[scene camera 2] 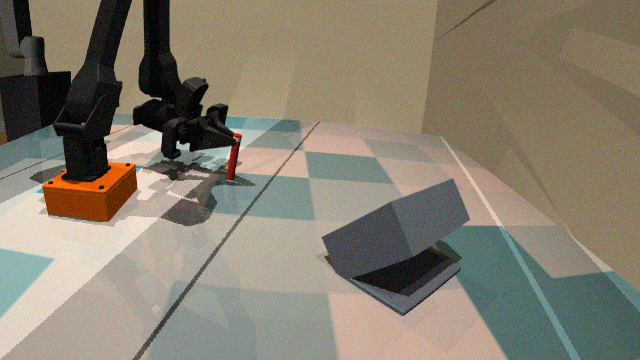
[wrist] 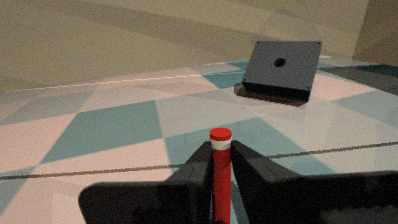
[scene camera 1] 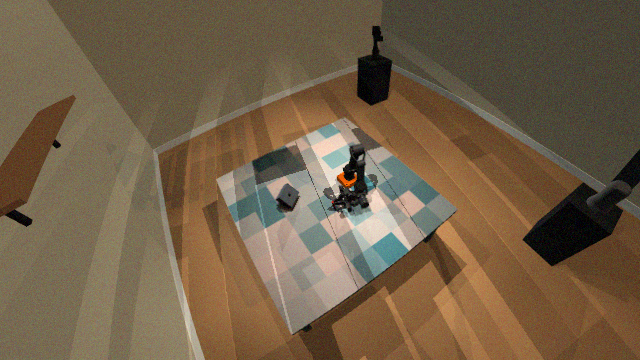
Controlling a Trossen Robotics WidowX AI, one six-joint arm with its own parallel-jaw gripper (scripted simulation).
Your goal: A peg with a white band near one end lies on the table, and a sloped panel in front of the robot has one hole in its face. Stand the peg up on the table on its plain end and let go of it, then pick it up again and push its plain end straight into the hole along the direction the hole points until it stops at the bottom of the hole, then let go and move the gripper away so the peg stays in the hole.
Labels:
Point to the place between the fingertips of my gripper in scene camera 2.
At 237,141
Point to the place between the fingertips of my gripper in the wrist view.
220,147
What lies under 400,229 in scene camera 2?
A grey sloped panel.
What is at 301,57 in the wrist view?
A grey sloped panel.

